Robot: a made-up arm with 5 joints.
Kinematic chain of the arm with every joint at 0, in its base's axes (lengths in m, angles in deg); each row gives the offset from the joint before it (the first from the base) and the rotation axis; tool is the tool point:
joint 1: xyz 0 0 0.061 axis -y
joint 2: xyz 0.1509 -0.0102 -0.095 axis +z
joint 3: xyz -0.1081 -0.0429 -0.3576 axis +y
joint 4: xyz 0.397 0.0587 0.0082 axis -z
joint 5: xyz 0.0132 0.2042 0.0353 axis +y
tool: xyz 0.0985 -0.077 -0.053
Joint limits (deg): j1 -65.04..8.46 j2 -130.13..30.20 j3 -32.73..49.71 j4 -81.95..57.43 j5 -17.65..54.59
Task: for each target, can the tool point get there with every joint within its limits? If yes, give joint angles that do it. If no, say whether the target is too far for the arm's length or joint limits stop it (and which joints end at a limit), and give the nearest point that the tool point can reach.
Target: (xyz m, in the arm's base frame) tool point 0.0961 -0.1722 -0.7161
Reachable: yes | joints -16.44 -95.80 42.83 -49.95 8.05
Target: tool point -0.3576 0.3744 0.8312
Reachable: no: joint limits stop it (at a limit: joint 1, joint 2, joint 3, joint 4, joint 5) | nearest point -0.1536 -0.2725 0.0950 | short by 1.001 m
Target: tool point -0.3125 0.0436 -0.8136
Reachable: yes | joints -44.58 -11.27 42.91 28.27 37.39
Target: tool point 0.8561 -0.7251 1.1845
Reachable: no: too far | nearest point 0.4436 -0.2421 0.0026 | short by 1.342 m
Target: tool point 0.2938 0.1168 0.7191
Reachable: no: joint limits stop it (at a limit: joint 1, joint 3, joint 5) | nearest point 0.4834 0.1614 0.0085 | short by 0.737 m
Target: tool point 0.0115 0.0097 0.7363
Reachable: no: joint limits stop it (at a limit: joint 1, joint 2, joint 3, joint 4, joint 5) | nearest point -0.1536 -0.2725 0.0950 | short by 0.720 m
